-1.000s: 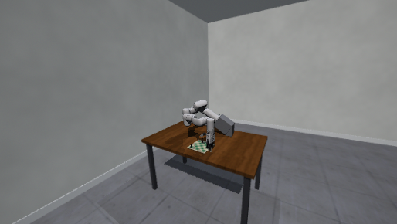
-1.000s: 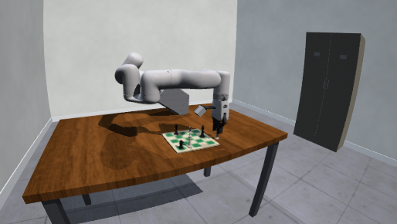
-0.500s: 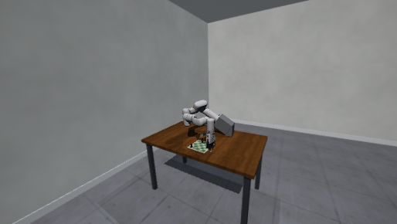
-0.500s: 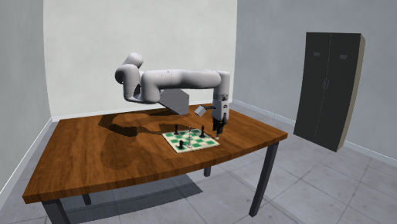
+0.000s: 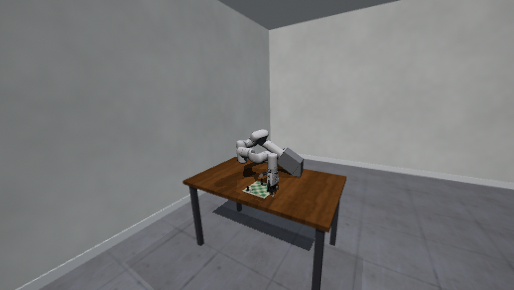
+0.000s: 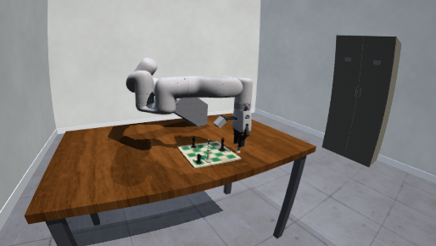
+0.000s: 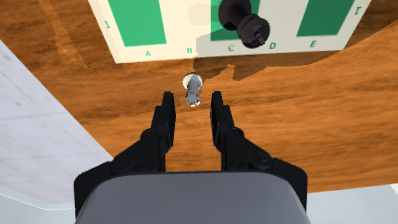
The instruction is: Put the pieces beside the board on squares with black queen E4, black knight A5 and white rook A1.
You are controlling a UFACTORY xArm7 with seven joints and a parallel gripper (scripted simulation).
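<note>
My gripper is now 40 mm above the white rook. From my hand the other things lie so: cream board: 50 mm behind, 130 mm to the right, 50 mm below; black queen: 40 mm behind, 60 mm to the right, 20 mm below; short black piece: 130 mm behind, 160 mm to the right, 30 mm below.
</note>
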